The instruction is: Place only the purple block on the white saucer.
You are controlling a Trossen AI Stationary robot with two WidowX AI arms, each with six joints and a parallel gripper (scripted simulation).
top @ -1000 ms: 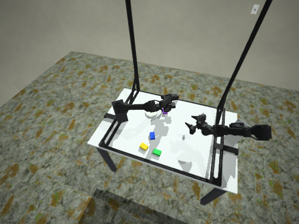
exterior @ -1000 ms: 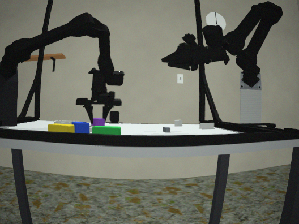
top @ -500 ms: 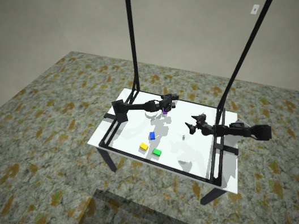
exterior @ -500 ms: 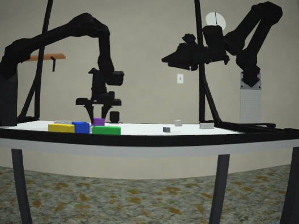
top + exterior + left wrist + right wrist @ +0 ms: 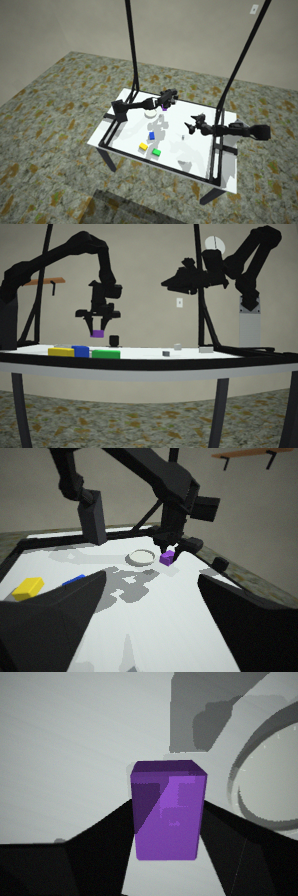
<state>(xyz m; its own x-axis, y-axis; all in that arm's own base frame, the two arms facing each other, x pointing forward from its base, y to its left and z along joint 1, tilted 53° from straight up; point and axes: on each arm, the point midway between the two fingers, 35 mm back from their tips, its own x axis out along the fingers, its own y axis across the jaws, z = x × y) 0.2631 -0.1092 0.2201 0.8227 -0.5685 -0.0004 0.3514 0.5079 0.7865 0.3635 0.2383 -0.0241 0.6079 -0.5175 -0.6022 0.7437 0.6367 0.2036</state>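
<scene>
My right hand is 120 mm to the left of the white saucer, 80 mm above it and 40 mm short of it. Also, from my right hand: purple block (30 mm below); small grey cube (240 mm ahead, 220 mm to the left, 80 mm below); blue block (300 mm ahead, 80 mm below, 50 mm to the right).
</scene>
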